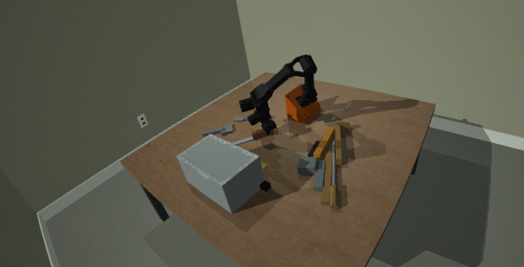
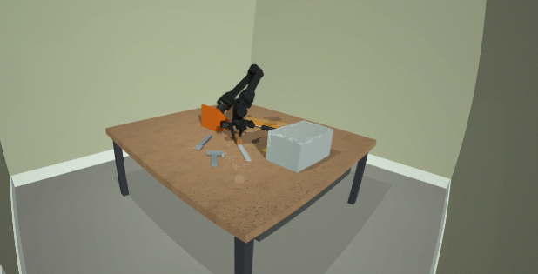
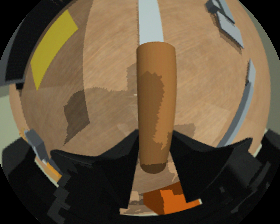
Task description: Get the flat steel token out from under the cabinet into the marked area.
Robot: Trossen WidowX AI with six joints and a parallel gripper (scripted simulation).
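Right now the orange bar is 29 cm to the left of my gripper tip, 9 cm behind it and 1 cm above it. From my gripper tip the other things lie so: grey block (33 cm to the left, 8 cm ahead, 1 cm above); then wooden stick (43 cm to the left, 7 cm ahead); then grey t-piece (24 cm to the right, 13 cm ahead).
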